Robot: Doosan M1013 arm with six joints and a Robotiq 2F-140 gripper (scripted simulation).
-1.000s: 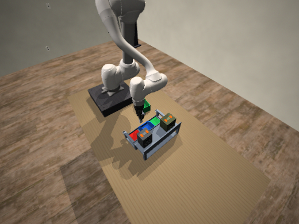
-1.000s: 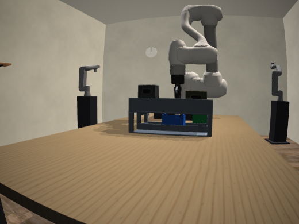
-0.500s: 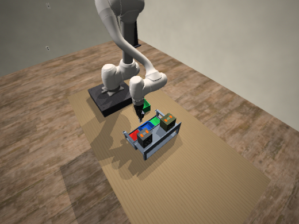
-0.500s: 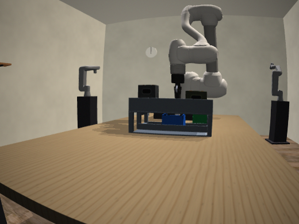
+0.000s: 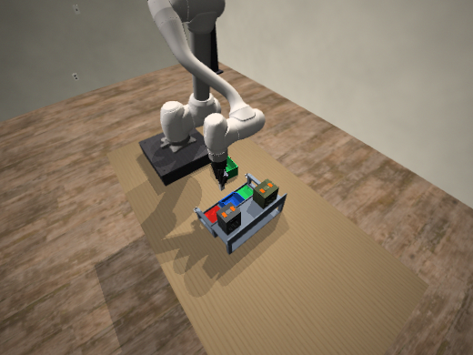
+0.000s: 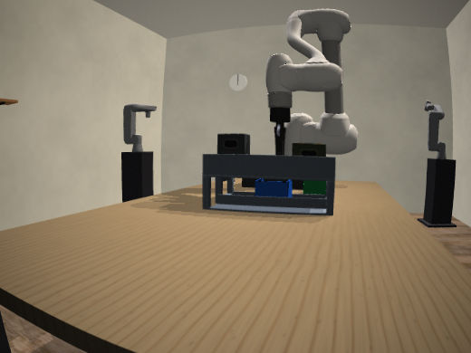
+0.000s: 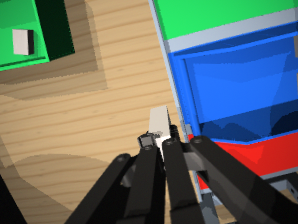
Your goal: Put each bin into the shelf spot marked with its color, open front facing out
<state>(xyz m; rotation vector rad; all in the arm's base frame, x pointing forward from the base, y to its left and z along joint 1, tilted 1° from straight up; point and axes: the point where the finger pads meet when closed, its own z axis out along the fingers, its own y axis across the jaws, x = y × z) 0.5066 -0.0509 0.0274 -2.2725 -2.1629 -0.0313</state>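
My hand is 16 cm past the green bin, 15 cm to the right of it and 8 cm above it. Round my hand: blue bin 11 cm ahead, 1 cm to the right, 7 cm below; then olive box 22 cm ahead, 11 cm to the left, 4 cm above; then black box 20 cm ahead, 12 cm to the right, 5 cm above.
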